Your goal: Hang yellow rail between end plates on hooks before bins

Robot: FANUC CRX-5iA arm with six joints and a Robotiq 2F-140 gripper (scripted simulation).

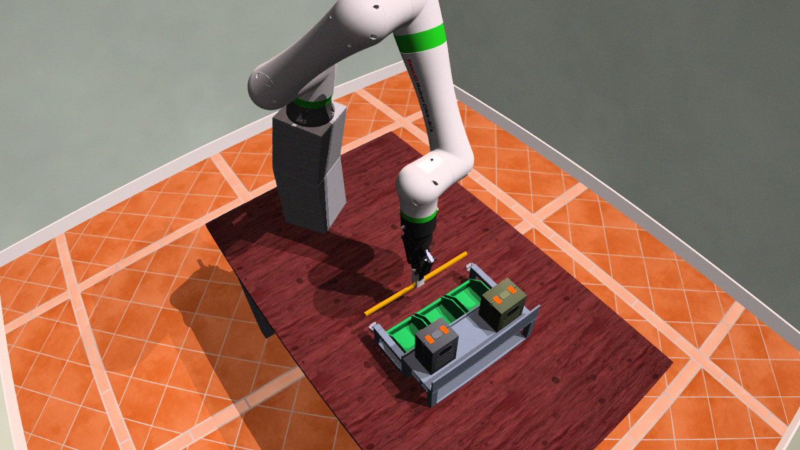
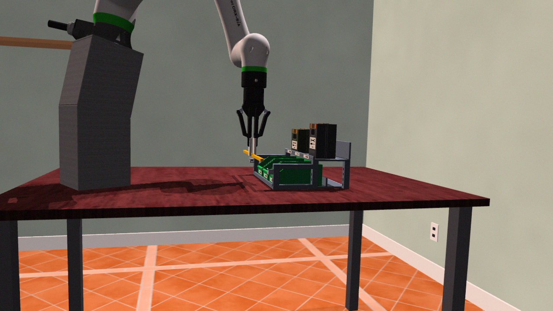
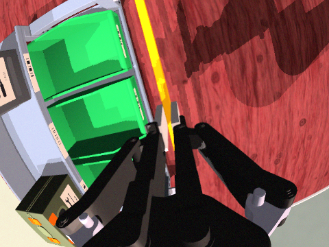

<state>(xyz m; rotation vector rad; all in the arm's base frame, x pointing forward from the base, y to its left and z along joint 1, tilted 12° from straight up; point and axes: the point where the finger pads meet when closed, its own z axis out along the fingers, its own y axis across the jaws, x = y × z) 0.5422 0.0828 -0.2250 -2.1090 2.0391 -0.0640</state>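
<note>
My hand is 30 mm above the yellow rail.
</note>
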